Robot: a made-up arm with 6 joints. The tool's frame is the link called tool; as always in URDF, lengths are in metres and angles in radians. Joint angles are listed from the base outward.
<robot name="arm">
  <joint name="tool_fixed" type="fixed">
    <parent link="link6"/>
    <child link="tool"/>
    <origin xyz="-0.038 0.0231 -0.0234" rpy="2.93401 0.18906 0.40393"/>
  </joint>
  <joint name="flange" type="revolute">
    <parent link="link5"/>
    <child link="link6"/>
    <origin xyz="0.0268 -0.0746 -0.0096" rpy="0.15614 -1.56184 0"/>
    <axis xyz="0 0 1"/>
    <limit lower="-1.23" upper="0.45"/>
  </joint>
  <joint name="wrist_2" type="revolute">
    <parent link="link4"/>
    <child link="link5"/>
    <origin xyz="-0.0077 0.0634 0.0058" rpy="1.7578 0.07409 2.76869"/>
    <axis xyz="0 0 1"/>
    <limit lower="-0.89" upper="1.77"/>
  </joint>
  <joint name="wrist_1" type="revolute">
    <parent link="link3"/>
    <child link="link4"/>
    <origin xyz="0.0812 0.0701 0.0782" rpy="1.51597 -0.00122 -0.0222"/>
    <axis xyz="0 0 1"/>
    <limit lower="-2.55" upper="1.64"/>
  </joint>
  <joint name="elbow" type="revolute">
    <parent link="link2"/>
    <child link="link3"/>
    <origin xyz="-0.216 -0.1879 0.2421" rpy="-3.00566 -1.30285 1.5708"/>
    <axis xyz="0 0 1"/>
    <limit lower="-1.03" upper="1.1"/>
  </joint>
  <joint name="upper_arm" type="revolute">
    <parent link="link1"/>
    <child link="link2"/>
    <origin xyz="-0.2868 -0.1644 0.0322" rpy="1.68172 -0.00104 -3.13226"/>
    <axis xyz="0 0 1"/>
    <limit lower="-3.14" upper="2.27"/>
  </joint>
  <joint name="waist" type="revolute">
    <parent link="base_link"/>
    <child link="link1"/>
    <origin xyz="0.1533 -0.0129 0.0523" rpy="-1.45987 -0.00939 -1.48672"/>
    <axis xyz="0 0 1"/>
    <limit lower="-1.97" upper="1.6"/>
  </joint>
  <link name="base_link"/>
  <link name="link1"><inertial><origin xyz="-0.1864 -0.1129 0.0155"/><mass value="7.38"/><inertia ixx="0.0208" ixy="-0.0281" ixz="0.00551" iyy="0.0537" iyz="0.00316" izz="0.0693"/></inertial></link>
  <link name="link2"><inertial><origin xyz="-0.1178 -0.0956 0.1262"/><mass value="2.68"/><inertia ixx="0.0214" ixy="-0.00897" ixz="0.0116" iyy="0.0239" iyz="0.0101" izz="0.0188"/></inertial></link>
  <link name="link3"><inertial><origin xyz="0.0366 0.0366 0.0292"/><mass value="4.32"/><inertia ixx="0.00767" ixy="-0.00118" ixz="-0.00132" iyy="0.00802" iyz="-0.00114" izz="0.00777"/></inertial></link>
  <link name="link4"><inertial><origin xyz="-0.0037 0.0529 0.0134"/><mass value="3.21"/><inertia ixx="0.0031" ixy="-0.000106" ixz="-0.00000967" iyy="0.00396" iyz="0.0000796" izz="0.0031"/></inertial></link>
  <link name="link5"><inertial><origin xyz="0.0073 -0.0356 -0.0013"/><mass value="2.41"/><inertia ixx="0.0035" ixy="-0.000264" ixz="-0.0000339" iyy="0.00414" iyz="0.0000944" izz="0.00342"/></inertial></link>
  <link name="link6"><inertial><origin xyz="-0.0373 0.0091 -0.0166"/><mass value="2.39"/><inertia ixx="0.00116" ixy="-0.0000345" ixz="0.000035" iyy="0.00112" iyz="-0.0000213" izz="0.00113"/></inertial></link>
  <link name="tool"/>
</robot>
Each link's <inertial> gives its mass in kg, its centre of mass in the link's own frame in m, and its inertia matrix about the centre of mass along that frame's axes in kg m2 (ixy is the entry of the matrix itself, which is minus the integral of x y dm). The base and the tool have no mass. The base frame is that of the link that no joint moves.
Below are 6 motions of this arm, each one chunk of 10 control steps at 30 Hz.
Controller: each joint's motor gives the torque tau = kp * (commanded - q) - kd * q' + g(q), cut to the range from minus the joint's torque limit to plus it. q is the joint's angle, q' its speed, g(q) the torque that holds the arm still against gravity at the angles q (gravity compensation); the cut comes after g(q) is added. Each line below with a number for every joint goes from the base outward.
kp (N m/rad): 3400 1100 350 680 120 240
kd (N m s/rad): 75 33 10 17 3.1 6.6
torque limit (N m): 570 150 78 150 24 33
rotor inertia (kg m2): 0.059 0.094 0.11 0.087 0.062 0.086
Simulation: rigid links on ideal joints. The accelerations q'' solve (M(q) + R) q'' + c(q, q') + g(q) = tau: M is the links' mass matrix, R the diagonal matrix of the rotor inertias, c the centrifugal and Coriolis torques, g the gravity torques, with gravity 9.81 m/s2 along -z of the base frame. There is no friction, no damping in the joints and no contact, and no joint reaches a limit. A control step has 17 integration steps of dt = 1/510 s. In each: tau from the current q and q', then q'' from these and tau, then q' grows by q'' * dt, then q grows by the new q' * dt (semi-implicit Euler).
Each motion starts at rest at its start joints. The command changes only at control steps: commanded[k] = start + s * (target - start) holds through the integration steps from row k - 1 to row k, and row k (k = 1, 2, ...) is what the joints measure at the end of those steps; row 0 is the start. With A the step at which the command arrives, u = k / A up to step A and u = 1 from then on. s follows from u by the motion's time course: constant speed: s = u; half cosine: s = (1 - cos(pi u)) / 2; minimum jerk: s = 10 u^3 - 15 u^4 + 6 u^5; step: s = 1 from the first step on.
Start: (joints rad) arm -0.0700 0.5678 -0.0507 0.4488 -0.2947 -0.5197
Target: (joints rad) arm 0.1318 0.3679 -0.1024 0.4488 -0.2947 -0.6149
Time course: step
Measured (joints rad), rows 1 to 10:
1: 0.0832 0.4552 -0.1241 0.4492 -0.3302 -0.5757
2: 0.1411 0.3802 -0.0815 0.4499 -0.2909 -0.6170
3: 0.1375 0.3650 -0.0737 0.4495 -0.2632 -0.6207
4: 0.1322 0.3656 -0.0944 0.4487 -0.2792 -0.6165
5: 0.1307 0.3668 -0.1066 0.4483 -0.2990 -0.6147
6: 0.1310 0.3672 -0.1073 0.4484 -0.3027 -0.6146
7: 0.1316 0.3677 -0.1041 0.4487 -0.2976 -0.6148
8: 0.1320 0.3680 -0.1018 0.4489 -0.2936 -0.6149
9: 0.1320 0.3681 -0.1014 0.4489 -0.2931 -0.6149
10: 0.1319 0.3680 -0.1020 0.4488 -0.2941 -0.6149

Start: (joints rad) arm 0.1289 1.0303 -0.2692 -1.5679 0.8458 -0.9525
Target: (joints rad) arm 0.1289 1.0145 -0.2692 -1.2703 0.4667 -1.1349
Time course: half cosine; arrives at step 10
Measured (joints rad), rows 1 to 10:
1: 0.1289 1.0303 -0.2697 -1.5625 0.8407 -0.9555
2: 0.1289 1.0299 -0.2706 -1.5450 0.8214 -0.9657
3: 0.1289 1.0284 -0.2712 -1.5153 0.7842 -0.9835
4: 0.1289 1.0260 -0.2709 -1.4762 0.7329 -1.0072
5: 0.1288 1.0232 -0.2700 -1.4314 0.6736 -1.0346
6: 0.1289 1.0204 -0.2690 -1.3855 0.6130 -1.0628
7: 0.1289 1.0179 -0.2682 -1.3429 0.5569 -1.0891
8: 0.1290 1.0159 -0.2677 -1.3078 0.5105 -1.1111
9: 0.1290 1.0146 -0.2673 -1.2836 0.4785 -1.1264
10: 0.1290 1.0140 -0.2671 -1.2726 0.4638 -1.1337

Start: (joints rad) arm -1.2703 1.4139 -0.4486 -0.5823 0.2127 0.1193
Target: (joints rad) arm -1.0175 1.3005 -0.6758 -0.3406 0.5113 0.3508
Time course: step
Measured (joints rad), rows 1 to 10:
1: -1.1425 1.3446 -0.6014 -0.4140 0.2997 0.2660
2: -0.9924 1.3168 -0.6948 -0.3458 0.4863 0.3491
3: -0.9704 1.3217 -0.6805 -0.3304 0.5947 0.3521
4: -1.0038 1.3145 -0.6631 -0.3351 0.5744 0.3495
5: -1.0252 1.3006 -0.6701 -0.3416 0.5136 0.3509
6: -1.0256 1.2942 -0.6806 -0.3433 0.4878 0.3518
7: -1.0195 1.2965 -0.6815 -0.3419 0.4973 0.3513
8: -1.0160 1.3005 -0.6770 -0.3404 0.5120 0.3507
9: -1.0160 1.3020 -0.6741 -0.3400 0.5168 0.3506
10: -1.0171 1.3014 -0.6743 -0.3403 0.5141 0.3507

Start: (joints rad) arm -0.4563 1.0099 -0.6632 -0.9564 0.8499 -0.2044
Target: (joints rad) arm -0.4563 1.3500 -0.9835 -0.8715 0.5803 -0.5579
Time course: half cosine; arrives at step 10
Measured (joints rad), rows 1 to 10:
1: -0.4566 1.0135 -0.6671 -0.9545 0.8460 -0.2098
2: -0.4573 1.0283 -0.6824 -0.9489 0.8315 -0.2288
3: -0.4577 1.0584 -0.7127 -0.9404 0.8047 -0.2631
4: -0.4576 1.1022 -0.7556 -0.9297 0.7688 -0.3096
5: -0.4572 1.1547 -0.8060 -0.9176 0.7277 -0.3632
6: -0.4567 1.2098 -0.8579 -0.9051 0.6853 -0.4185
7: -0.4561 1.2622 -0.9062 -0.8935 0.6455 -0.4701
8: -0.4554 1.3067 -0.9461 -0.8838 0.6121 -0.5129
9: -0.4548 1.3391 -0.9740 -0.8771 0.5886 -0.5428
10: -0.4543 1.3560 -0.9874 -0.8740 0.5776 -0.5568

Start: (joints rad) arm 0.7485 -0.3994 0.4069 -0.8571 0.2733 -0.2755
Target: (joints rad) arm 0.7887 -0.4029 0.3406 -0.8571 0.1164 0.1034
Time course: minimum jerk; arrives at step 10
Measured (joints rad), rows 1 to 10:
1: 0.7488 -0.3994 0.4065 -0.8571 0.2726 -0.2734
2: 0.7504 -0.3996 0.4040 -0.8571 0.2679 -0.2601
3: 0.7543 -0.3999 0.3982 -0.8571 0.2551 -0.2275
4: 0.7601 -0.4004 0.3893 -0.8571 0.2332 -0.1750
5: 0.7673 -0.4010 0.3781 -0.8570 0.2046 -0.1088
6: 0.7747 -0.4016 0.3663 -0.8570 0.1741 -0.0389
7: 0.7811 -0.4021 0.3556 -0.8570 0.1468 0.0237
8: 0.7857 -0.4025 0.3474 -0.8570 0.1267 0.0701
9: 0.7880 -0.4027 0.3426 -0.8571 0.1159 0.0958
10: 0.7886 -0.4028 0.3408 -0.8571 0.1135 0.1037

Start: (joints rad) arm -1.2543 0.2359 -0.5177 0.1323 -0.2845 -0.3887
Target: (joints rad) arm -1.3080 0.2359 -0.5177 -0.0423 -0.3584 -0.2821
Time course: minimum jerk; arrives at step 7
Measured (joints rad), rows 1 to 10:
1: -1.2552 0.2360 -0.5172 0.1293 -0.2851 -0.3871
2: -1.2604 0.2366 -0.5152 0.1125 -0.2896 -0.3777
3: -1.2712 0.2370 -0.5137 0.0785 -0.3020 -0.3575
4: -1.2854 0.2366 -0.5148 0.0346 -0.3221 -0.3306
5: -1.2984 0.2357 -0.5182 -0.0062 -0.3438 -0.3050
6: -1.3065 0.2348 -0.5220 -0.0321 -0.3594 -0.2883
7: -1.3088 0.2345 -0.5233 -0.0410 -0.3647 -0.2824
8: -1.3085 0.2351 -0.5211 -0.0423 -0.3623 -0.2818
9: -1.3080 0.2358 -0.5181 -0.0423 -0.3586 -0.2820
10: -1.3078 0.2361 -0.5167 -0.0422 -0.3570 -0.2821

